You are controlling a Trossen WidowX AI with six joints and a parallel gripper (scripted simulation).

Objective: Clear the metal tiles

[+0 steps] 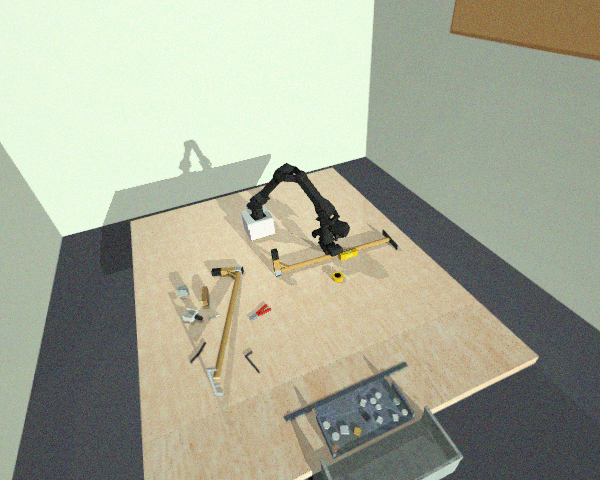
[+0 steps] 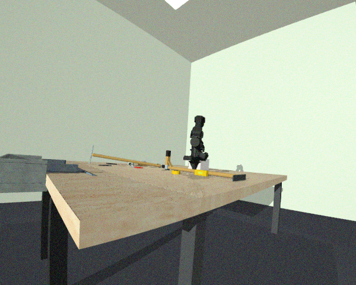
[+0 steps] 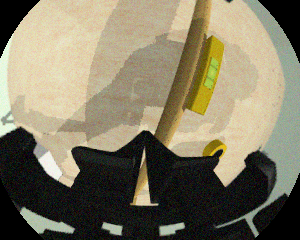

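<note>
My gripper tip is now 30 mm short of the long scraper, 20 mm to the right of it and 50 mm below it. Round my gripper tip: yellow spirit level 70 mm ahead, 80 mm to the left, 10 mm above; then yellow tape roll 140 mm ahead, 50 mm to the right; then long wooden-handled tool 60 mm ahead, 570 mm to the right, 30 mm above.
</note>
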